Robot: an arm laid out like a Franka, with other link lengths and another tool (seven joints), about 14 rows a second.
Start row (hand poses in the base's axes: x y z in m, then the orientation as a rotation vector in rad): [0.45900 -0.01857 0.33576 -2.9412 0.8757 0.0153]
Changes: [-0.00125 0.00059 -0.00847 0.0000 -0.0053 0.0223]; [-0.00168 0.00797 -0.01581 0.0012 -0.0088 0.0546]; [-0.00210 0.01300 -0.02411 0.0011 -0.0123 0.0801]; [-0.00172 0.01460 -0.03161 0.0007 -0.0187 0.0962]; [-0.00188 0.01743 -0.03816 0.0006 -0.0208 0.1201]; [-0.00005 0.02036 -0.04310 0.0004 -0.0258 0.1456]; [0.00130 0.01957 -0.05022 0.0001 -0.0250 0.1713]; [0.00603 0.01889 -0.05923 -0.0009 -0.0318 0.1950]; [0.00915 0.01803 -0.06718 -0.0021 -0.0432 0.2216]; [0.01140 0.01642 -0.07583 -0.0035 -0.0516 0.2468]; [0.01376 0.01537 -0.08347 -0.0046 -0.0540 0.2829]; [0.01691 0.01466 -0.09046 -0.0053 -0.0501 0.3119]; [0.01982 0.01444 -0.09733 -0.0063 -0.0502 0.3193]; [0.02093 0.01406 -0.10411 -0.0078 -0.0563 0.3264]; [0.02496 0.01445 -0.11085 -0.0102 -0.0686 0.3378]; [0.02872 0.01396 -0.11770 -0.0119 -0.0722 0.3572]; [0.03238 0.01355 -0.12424 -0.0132 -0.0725 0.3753]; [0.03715 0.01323 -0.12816 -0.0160 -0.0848 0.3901]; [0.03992 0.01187 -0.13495 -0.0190 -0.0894 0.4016]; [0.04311 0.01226 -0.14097 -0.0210 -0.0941 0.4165]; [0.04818 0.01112 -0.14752 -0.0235 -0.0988 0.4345]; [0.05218 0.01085 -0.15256 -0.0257 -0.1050 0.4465]
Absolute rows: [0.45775 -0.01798 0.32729 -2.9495 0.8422 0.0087]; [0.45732 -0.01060 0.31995 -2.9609 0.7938 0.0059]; [0.45690 -0.00557 0.31165 -2.9701 0.7556 0.0022]; [0.45728 -0.00397 0.30415 -2.9749 0.7310 -0.0065]; [0.45712 -0.00114 0.29760 -2.9831 0.6952 -0.0083]; [0.45895 0.00179 0.29266 -2.9908 0.6566 -0.0143]; [0.46030 0.00100 0.28554 -2.9997 0.6183 -0.0119]; [0.46503 0.00032 0.27653 -3.0060 0.5821 -0.0209]; [0.46815 -0.00054 0.26858 -3.0117 0.5411 -0.0367]; [0.47040 -0.00215 0.25993 -3.0174 0.5024 -0.0481]; [0.47276 -0.00320 0.25229 -3.0267 0.4479 -0.0501]; [0.47591 -0.00391 0.24530 -3.0350 0.4044 -0.0431]; [0.47882 -0.00413 0.23843 -3.0374 0.3933 -0.0433]; [0.47993 -0.00451 0.23165 -3.0385 0.3821 -0.0525]; [0.48396 -0.00412 0.22491 -3.0393 0.3639 -0.0708]; [0.48772 -0.00461 0.21806 -3.0434 0.3342 -0.0757]; [0.49138 -0.00502 0.21152 -3.0477 0.3068 -0.0757]; [0.49615 -0.00534 0.20760 -3.0488 0.2834 -0.0940]; [0.49892 -0.00670 0.20081 -3.0519 0.2657 -0.1014]; [0.50211 -0.00631 0.19479 -3.0543 0.2426 -0.1083]; [0.50718 -0.00745 0.18824 -3.0575 0.2149 -0.1153]; [0.51118 -0.00772 0.18320 -3.0589 0.1961 -0.1246]
